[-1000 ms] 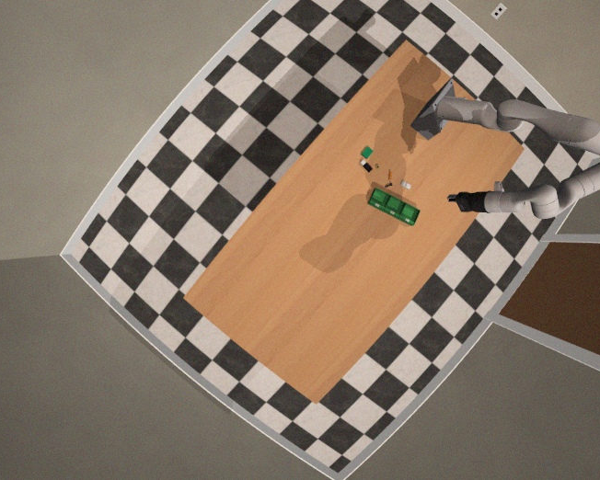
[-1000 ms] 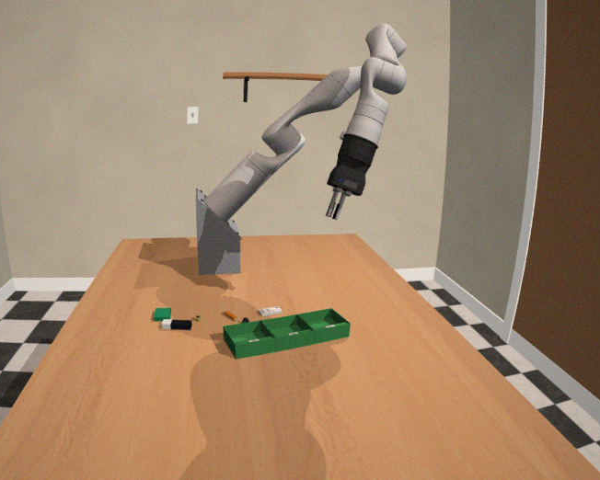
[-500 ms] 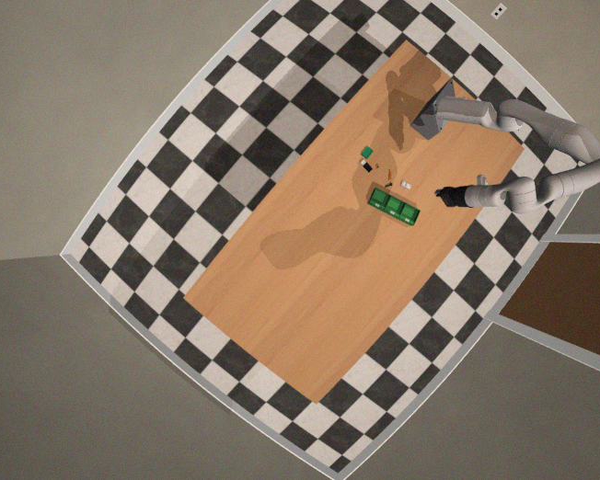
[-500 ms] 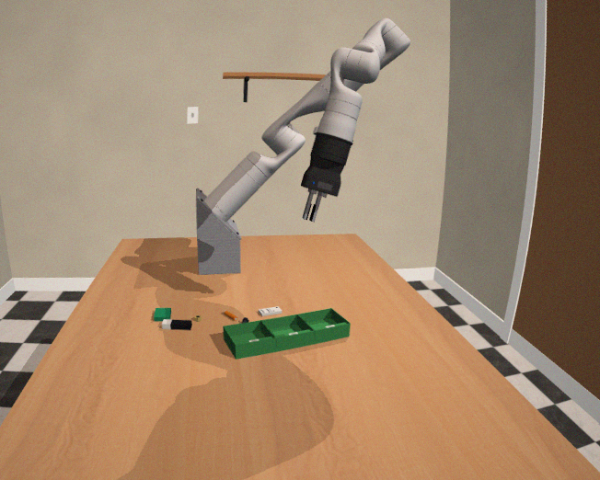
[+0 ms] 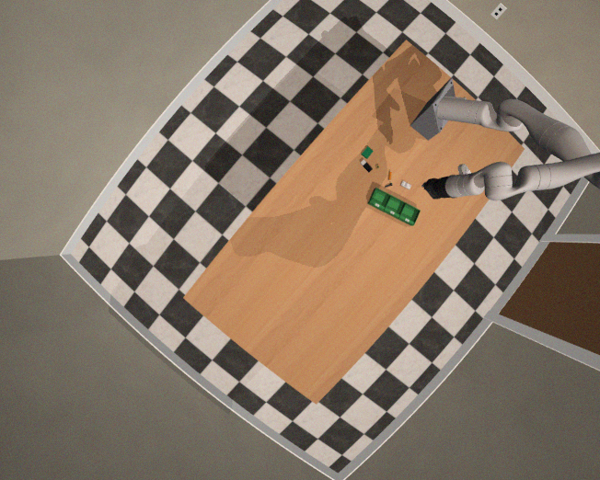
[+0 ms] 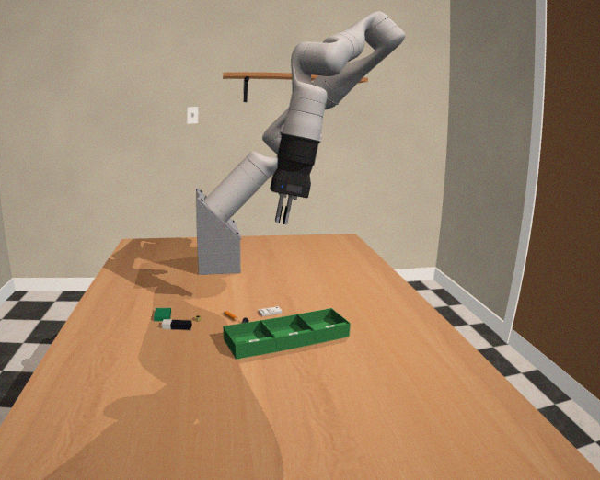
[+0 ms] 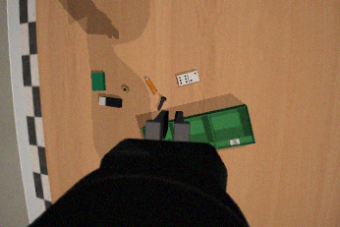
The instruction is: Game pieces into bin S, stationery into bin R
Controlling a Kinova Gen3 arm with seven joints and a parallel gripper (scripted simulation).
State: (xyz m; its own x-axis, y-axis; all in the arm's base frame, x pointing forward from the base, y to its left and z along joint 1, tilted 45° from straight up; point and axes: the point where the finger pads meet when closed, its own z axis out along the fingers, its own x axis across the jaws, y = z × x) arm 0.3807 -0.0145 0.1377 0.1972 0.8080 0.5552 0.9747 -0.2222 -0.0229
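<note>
My gripper is now 230 mm above the green three-compartment tray, 80 mm short of it and 10 mm to the left of it. Round my hand: dark piece (240 mm below, 80 mm to the right); orange stick (240 mm below, 110 mm to the right, 50 mm behind); white domino (240 mm below, 50 mm behind, 10 mm to the right).
</note>
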